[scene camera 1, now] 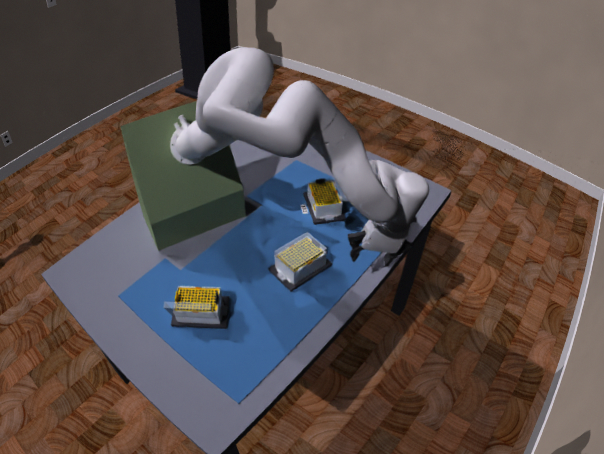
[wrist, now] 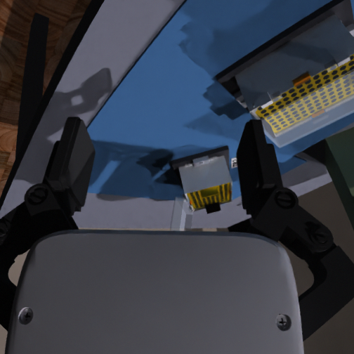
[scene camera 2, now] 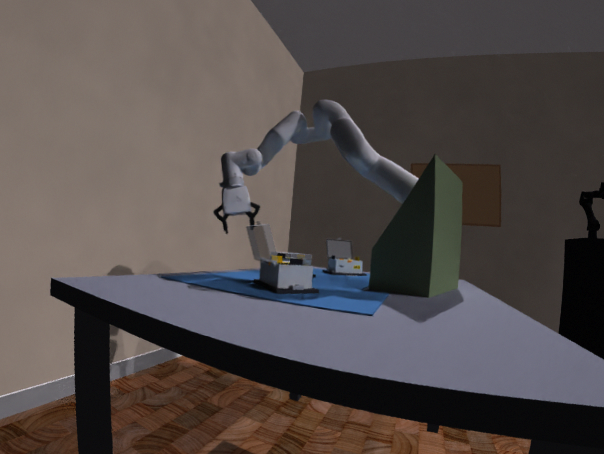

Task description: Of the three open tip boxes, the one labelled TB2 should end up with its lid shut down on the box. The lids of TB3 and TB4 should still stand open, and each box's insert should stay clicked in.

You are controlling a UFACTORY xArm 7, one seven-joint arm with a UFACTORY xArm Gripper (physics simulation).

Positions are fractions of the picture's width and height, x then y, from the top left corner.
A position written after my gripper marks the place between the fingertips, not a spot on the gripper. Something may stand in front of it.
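There's a yellow insert (wrist: 0.59, 0.56) that I can see, and a clear lid (scene camera 2: 0.43, 0.52), and a clear lid (scene camera 1: 0.29, 0.68) as well. As for my gripper (scene camera 1: 0.61, 0.57), you'd also find it in the wrist view (wrist: 0.46, 0.38) and in scene camera 2 (scene camera 2: 0.40, 0.51).
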